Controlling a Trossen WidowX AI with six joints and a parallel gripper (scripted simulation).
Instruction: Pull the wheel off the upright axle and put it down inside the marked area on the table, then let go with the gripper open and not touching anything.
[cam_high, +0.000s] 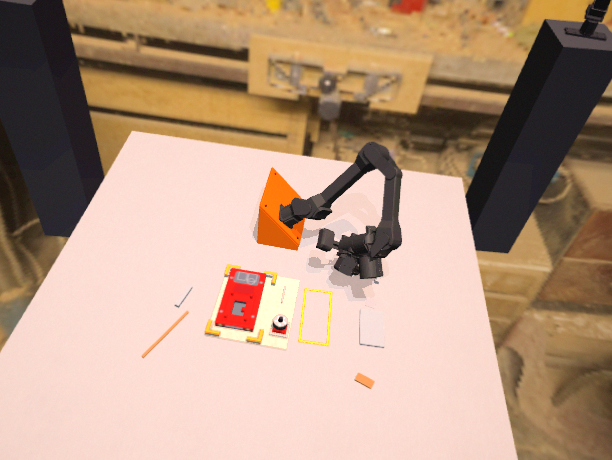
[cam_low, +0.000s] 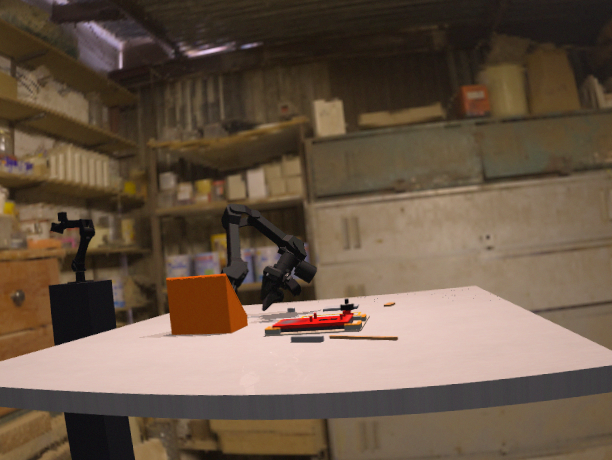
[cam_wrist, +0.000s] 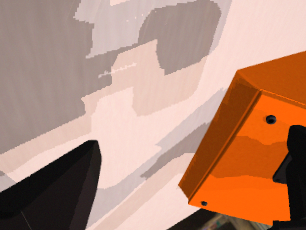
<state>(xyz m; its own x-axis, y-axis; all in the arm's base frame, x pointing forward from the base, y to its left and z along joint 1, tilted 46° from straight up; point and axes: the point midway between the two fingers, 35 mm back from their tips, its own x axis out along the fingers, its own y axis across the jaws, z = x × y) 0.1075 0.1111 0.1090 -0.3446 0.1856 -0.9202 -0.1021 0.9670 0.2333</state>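
My gripper tip is 280 mm short of the wheel, 130 mm to the left of it and 10 mm above it. Also, from my gripper tip: orange tile 410 mm ahead, 100 mm to the left, 50 mm below; grey bar 410 mm to the right, 190 mm ahead, 40 mm below; upright axle 280 mm ahead, 130 mm to the right, 10 mm below.
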